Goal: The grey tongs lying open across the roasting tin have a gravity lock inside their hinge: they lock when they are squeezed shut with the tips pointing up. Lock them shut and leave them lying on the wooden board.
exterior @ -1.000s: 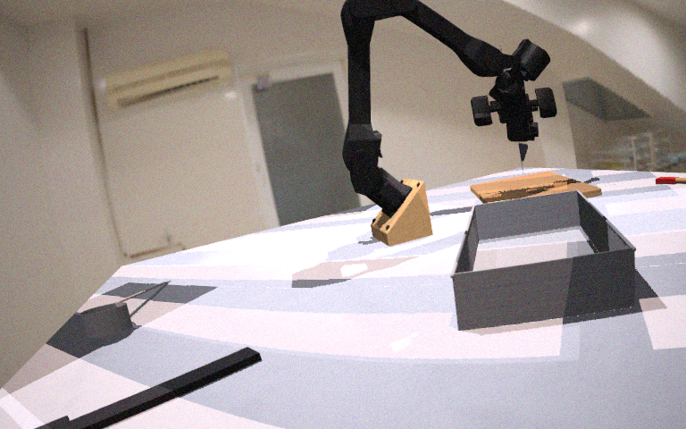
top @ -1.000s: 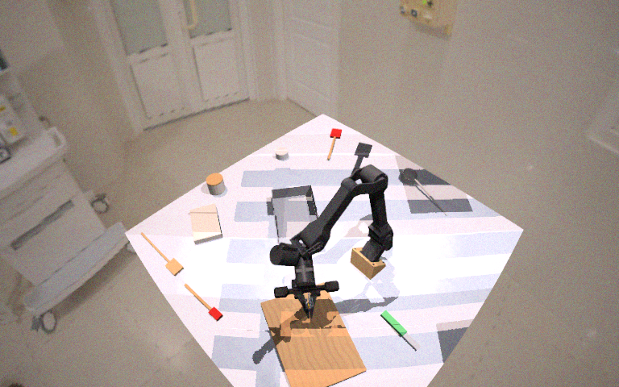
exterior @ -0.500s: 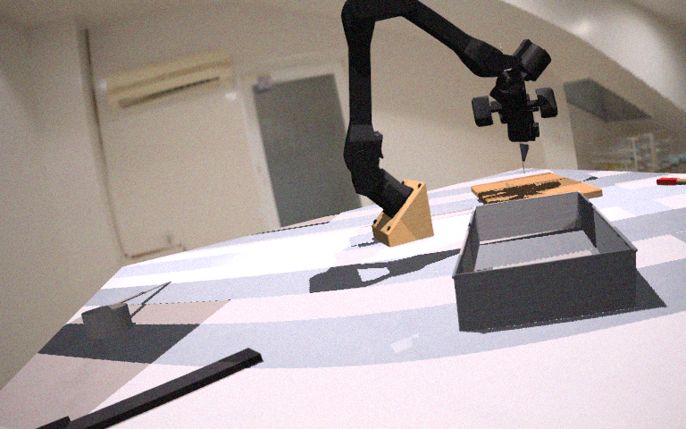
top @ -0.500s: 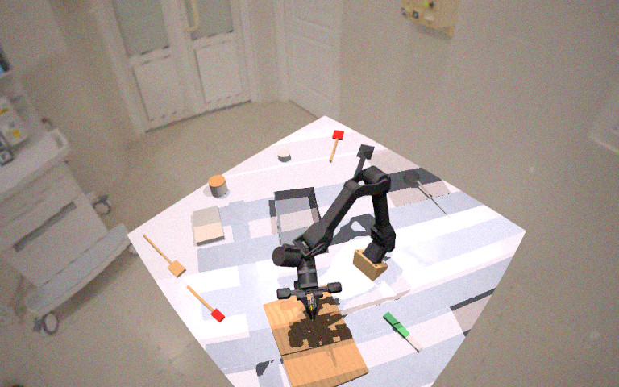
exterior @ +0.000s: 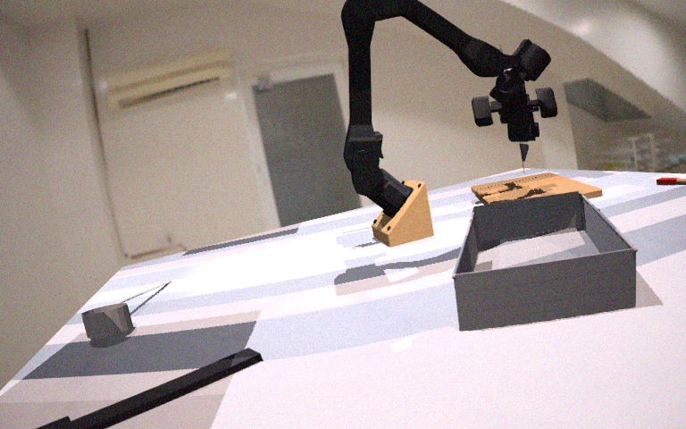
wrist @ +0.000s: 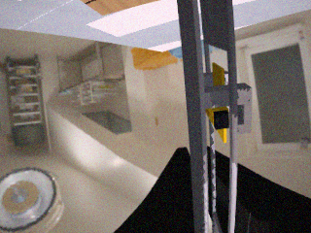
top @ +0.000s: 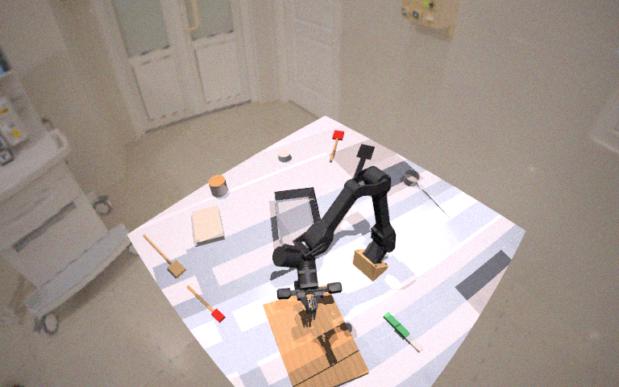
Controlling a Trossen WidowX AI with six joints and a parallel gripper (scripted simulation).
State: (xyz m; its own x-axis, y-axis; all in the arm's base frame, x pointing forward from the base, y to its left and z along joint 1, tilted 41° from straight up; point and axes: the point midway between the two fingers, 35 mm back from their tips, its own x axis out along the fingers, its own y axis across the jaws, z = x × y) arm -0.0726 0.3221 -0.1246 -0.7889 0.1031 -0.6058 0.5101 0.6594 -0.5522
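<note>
Right now my gripper tip is 160 mm above the wooden board. Round my gripper tip: green-handled knife 250 mm to the right, 190 mm behind, 160 mm below; then grey roasting tin 440 mm ahead, 260 mm to the right, 140 mm below; then pale block 660 mm ahead, 160 mm below, 60 mm to the left.
</note>
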